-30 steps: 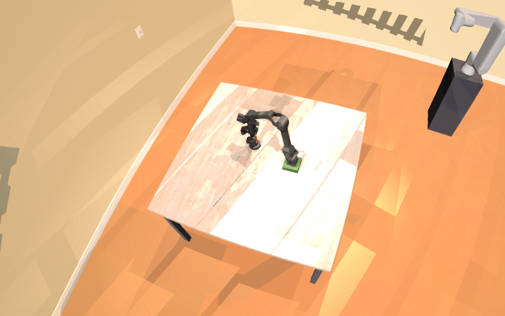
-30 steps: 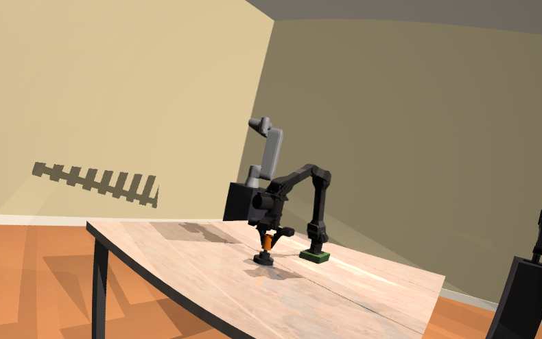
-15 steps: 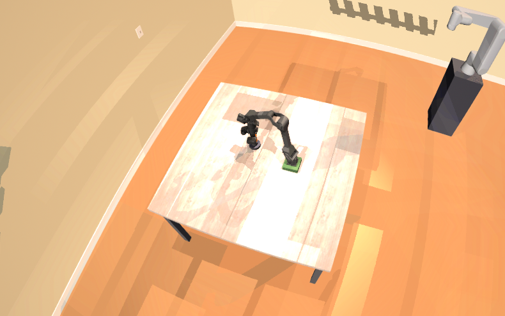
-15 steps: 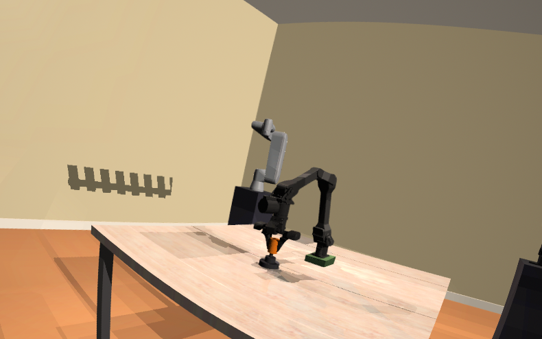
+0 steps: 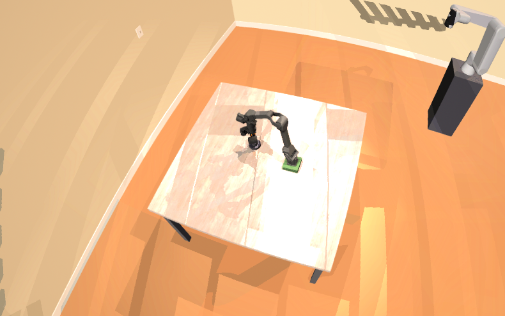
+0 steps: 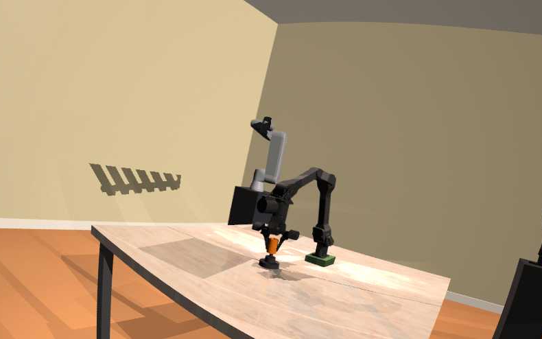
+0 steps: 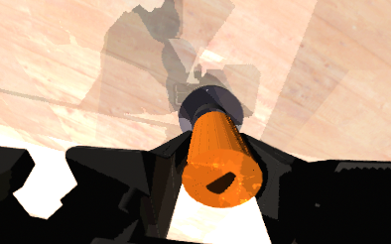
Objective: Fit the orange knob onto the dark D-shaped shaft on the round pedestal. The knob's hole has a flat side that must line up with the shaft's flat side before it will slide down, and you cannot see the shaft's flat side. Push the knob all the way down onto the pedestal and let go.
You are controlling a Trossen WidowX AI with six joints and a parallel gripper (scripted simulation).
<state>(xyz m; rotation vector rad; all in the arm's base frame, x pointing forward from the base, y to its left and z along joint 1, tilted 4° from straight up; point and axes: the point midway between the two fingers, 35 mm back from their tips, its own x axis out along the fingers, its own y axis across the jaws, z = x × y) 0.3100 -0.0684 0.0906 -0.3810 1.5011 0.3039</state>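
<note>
My gripper tip is 20 mm below the orange knob. The rest, counted from my gripper tip: pedestal (40 mm below).
</note>
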